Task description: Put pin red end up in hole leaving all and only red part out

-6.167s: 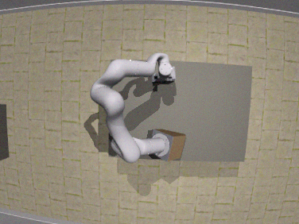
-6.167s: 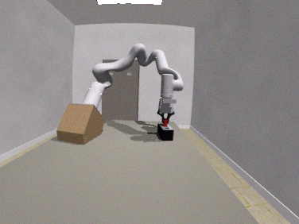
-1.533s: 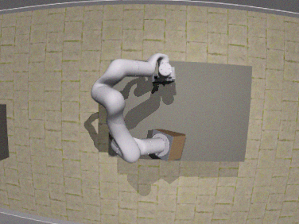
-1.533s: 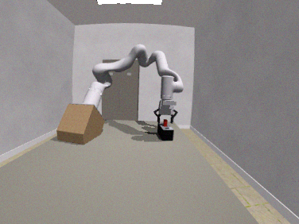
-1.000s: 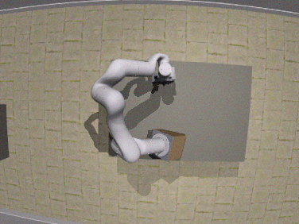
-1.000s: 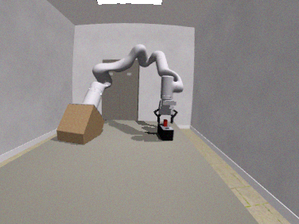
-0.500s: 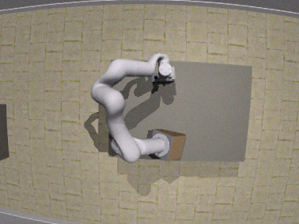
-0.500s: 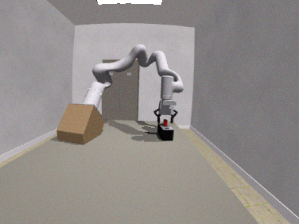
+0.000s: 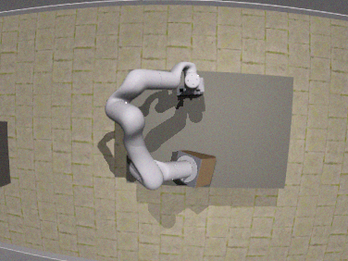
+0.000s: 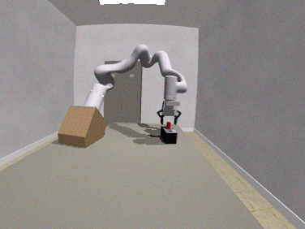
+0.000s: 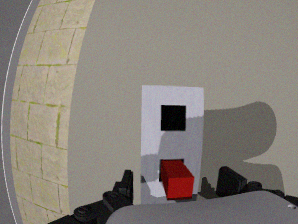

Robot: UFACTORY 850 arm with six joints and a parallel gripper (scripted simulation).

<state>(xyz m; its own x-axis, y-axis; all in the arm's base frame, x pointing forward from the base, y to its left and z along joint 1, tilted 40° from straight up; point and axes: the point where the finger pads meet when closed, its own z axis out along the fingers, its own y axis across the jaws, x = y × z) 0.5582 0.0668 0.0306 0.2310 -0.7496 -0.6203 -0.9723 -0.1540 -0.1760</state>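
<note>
My gripper is now 2 cm above the pin. Round my hand: block: 8 cm below.
</note>
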